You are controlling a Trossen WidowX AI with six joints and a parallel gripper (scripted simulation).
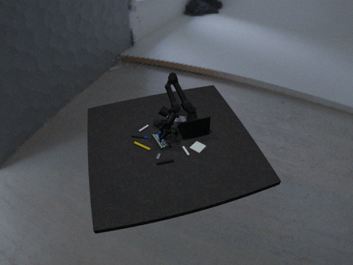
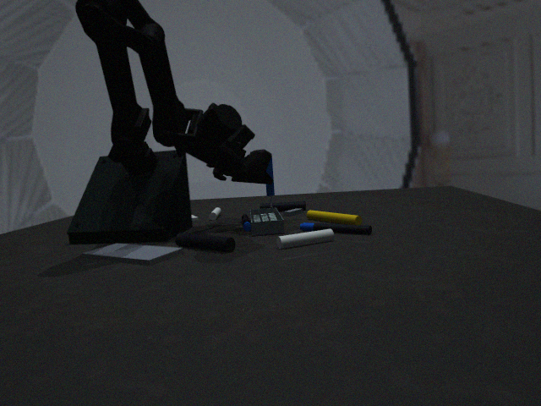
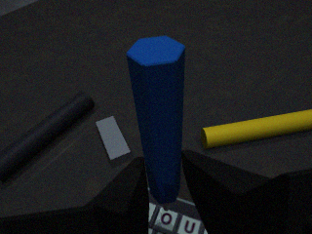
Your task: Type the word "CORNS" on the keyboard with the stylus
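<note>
Now: gripper tip 2 cm above the blue stylus. Also, from my gripper tip: small grey block (4 cm ahead, 9 cm to the left, 8 cm below); yellow rod (14 cm ahead, 4 cm to the right, 8 cm below); grey flat plate (18 cm behind, 29 cm to the right, 9 cm below).
</note>
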